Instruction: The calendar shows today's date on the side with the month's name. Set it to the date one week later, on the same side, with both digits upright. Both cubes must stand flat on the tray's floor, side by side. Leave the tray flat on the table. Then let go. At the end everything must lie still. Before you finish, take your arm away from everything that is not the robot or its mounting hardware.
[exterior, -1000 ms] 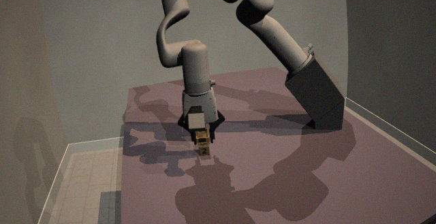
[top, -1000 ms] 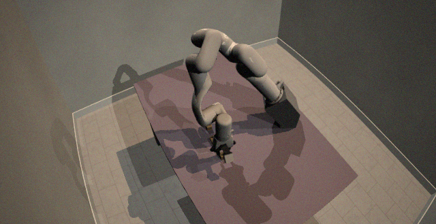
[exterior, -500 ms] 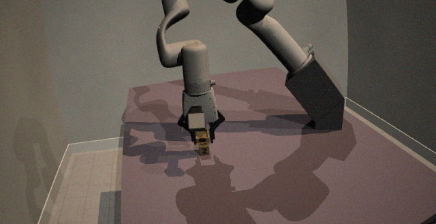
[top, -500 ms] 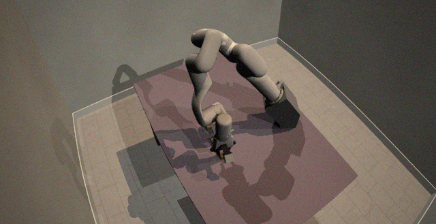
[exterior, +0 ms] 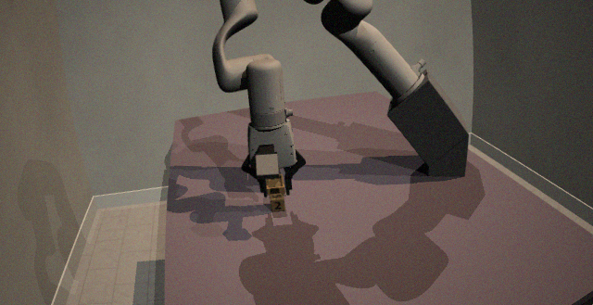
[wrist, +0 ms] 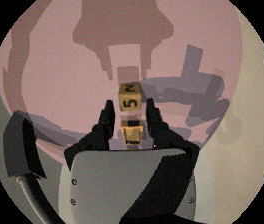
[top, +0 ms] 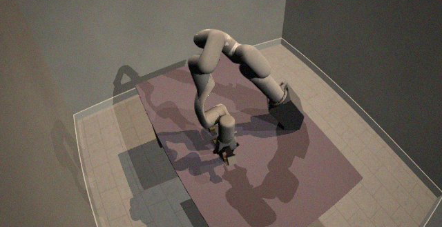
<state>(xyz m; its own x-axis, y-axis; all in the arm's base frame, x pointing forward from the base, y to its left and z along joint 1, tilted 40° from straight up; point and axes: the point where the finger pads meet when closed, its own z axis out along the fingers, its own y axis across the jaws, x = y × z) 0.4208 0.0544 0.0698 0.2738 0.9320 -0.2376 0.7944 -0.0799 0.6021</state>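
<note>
Now: the yellow digit cube 40 mm below my hand. The rest, counted from my hand: tray 40 mm behind, 100 mm to the right, 50 mm below.
</note>
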